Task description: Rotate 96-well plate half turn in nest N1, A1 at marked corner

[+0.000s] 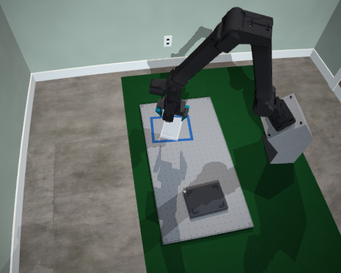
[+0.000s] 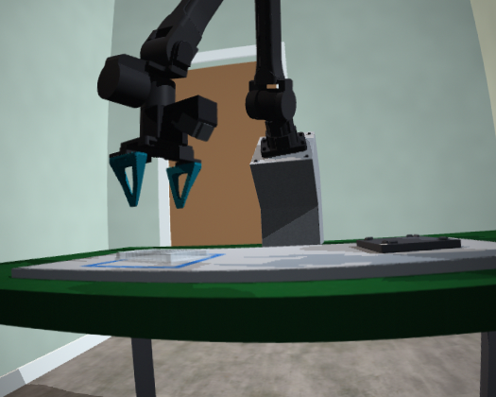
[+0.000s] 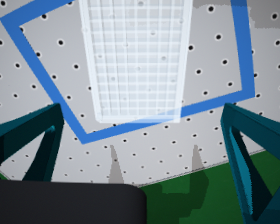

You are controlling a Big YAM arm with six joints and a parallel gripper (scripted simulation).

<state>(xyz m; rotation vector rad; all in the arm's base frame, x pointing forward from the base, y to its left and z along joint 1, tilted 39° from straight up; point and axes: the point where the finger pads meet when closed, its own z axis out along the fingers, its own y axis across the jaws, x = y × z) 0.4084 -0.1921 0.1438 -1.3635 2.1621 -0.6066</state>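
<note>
Now: hand 90 mm above the 96-well plate. The rest, counted from my hand: plate nest N1 (50 mm behind, 390 mm to the left, 80 mm below); A1 label (30 mm ahead, 330 mm to the left, 80 mm below).
</note>
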